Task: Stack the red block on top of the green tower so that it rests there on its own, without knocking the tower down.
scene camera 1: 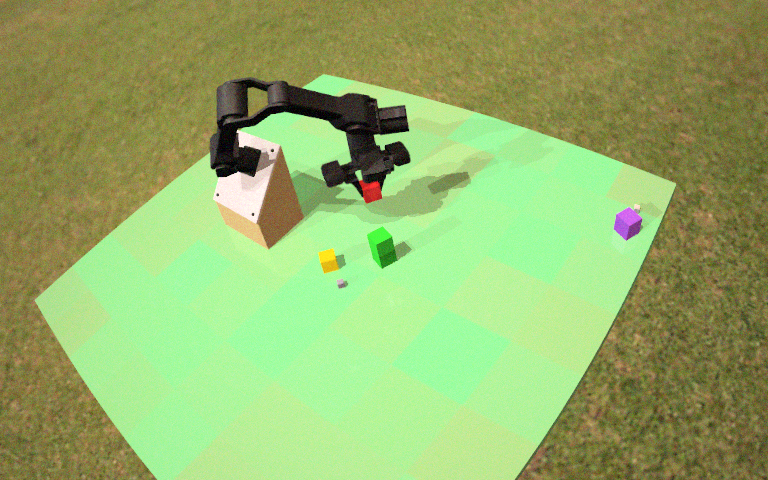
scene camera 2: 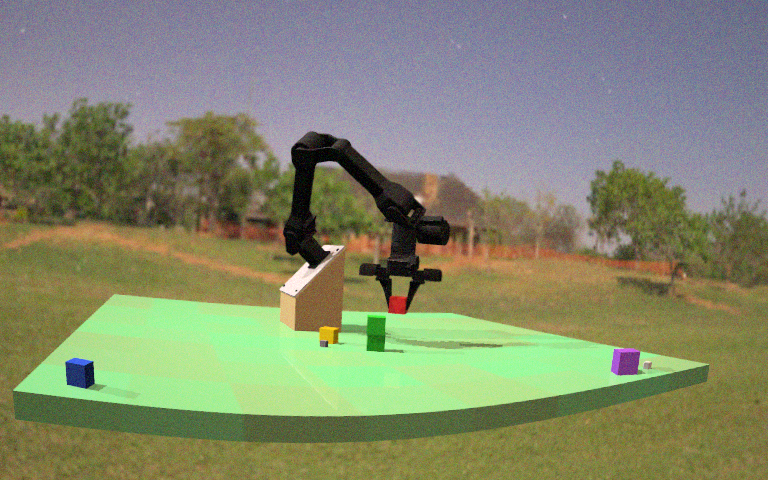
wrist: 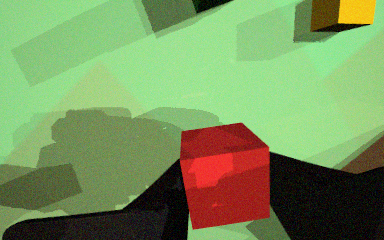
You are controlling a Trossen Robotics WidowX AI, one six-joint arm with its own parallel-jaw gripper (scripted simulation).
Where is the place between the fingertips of my gripper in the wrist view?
217, 159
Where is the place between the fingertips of my gripper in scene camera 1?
371, 193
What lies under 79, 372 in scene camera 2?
A blue block.
